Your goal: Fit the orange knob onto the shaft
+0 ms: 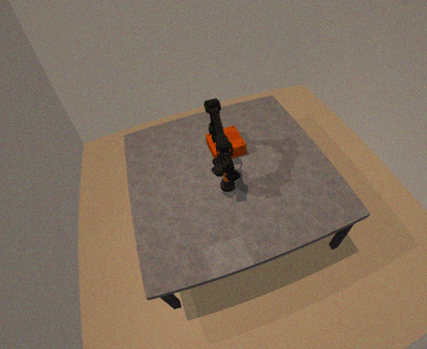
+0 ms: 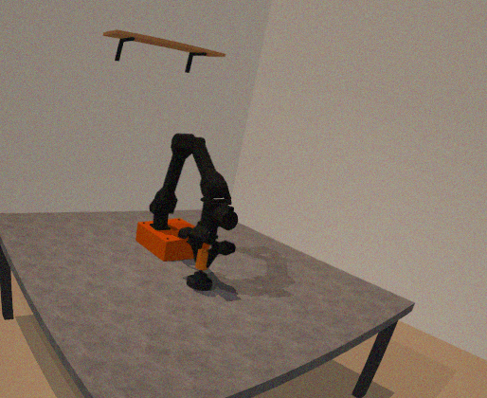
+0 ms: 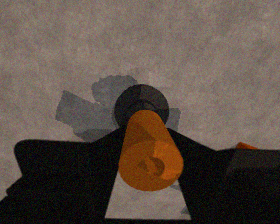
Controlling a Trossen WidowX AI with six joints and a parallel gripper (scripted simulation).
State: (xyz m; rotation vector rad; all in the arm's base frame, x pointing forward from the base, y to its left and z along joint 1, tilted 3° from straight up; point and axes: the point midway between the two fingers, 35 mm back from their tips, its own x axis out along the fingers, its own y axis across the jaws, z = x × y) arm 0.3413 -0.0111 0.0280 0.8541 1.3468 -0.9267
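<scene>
The dark round pedestal is 40 mm below my gripper tip. From my gripper tip the other things lie so: orange knob: 20 mm above.
</scene>
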